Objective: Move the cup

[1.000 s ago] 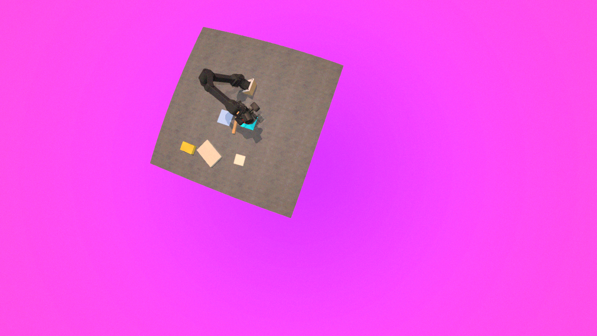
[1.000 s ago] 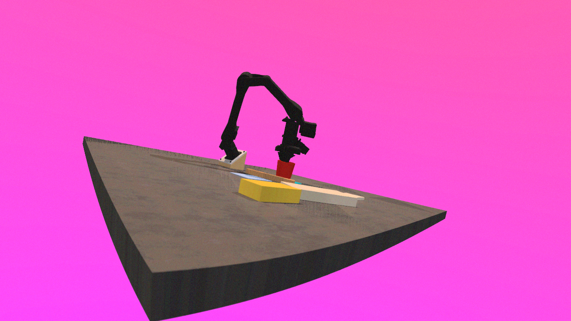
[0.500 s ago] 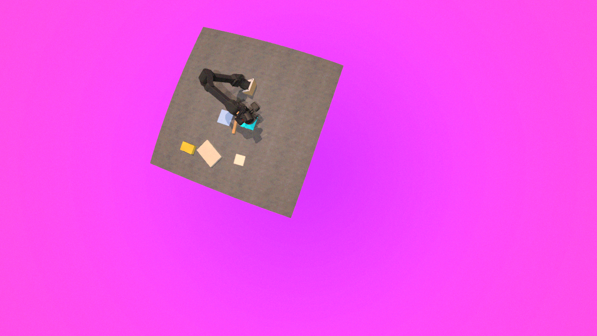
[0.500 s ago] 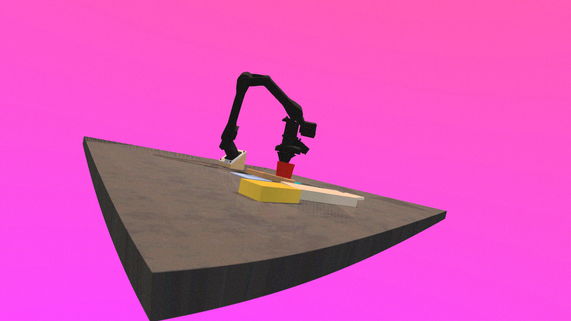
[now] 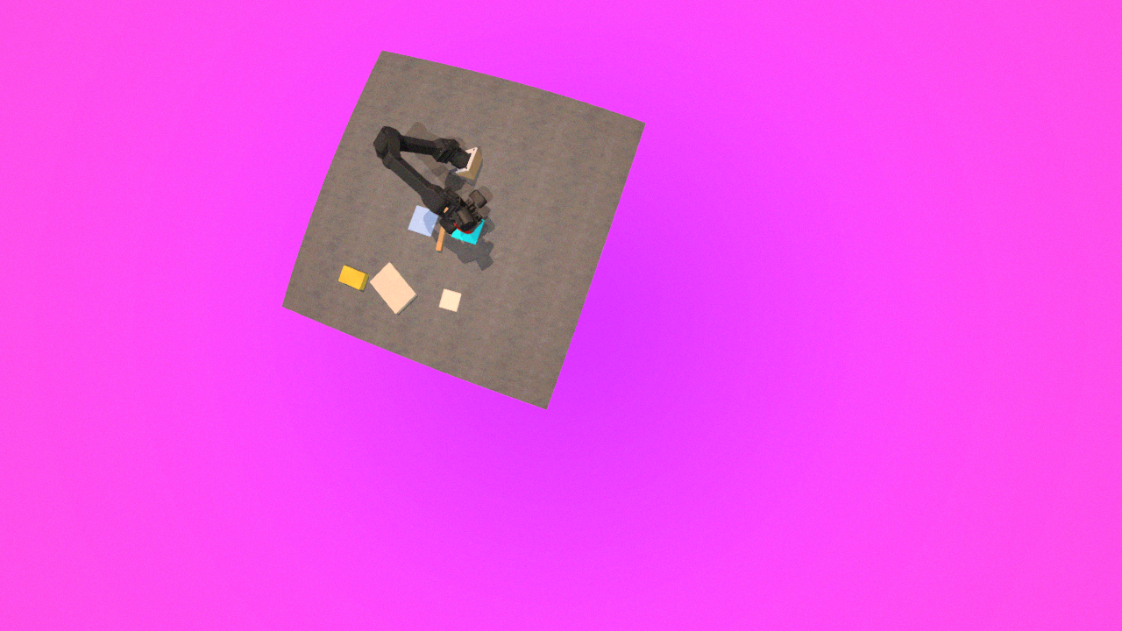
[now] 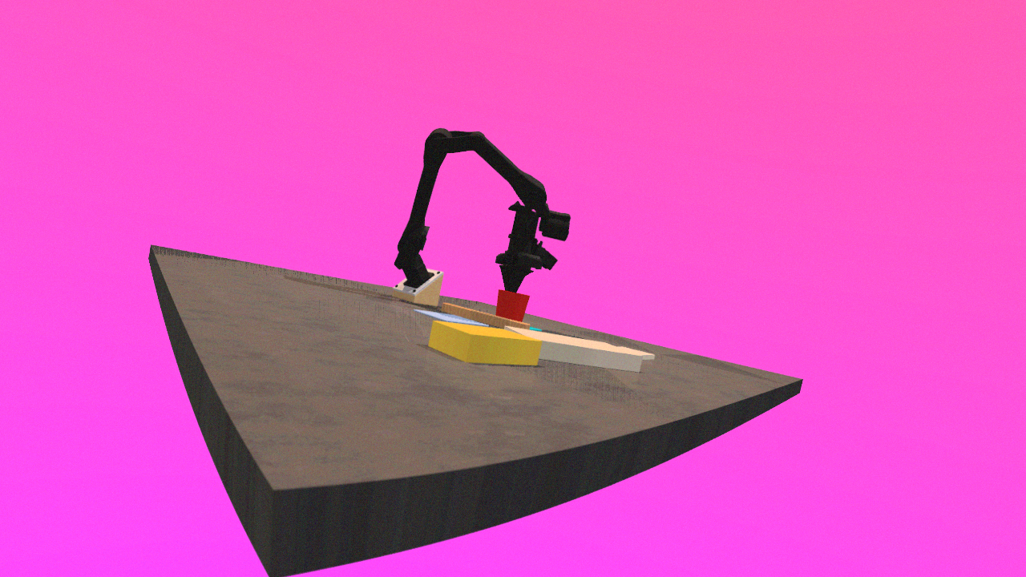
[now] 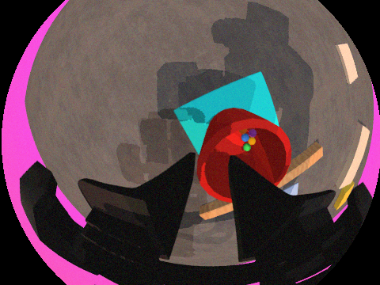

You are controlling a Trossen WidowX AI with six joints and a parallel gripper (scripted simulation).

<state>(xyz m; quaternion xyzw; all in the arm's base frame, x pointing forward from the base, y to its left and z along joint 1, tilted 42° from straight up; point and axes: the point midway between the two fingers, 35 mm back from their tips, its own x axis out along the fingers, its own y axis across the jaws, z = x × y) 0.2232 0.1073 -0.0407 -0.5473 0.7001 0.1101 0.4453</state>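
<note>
Right now the red cup is 20 mm ahead of my gripper tip, 20 mm to the right of it and 20 mm below it. From my gripper tip the other things lie so: green marble: 30 mm ahead, 30 mm to the right, 50 mm below; cyan pad: 30 mm ahead, 20 mm to the right, 70 mm below; orange bar: 40 mm ahead, 110 mm to the right, 60 mm below.
</note>
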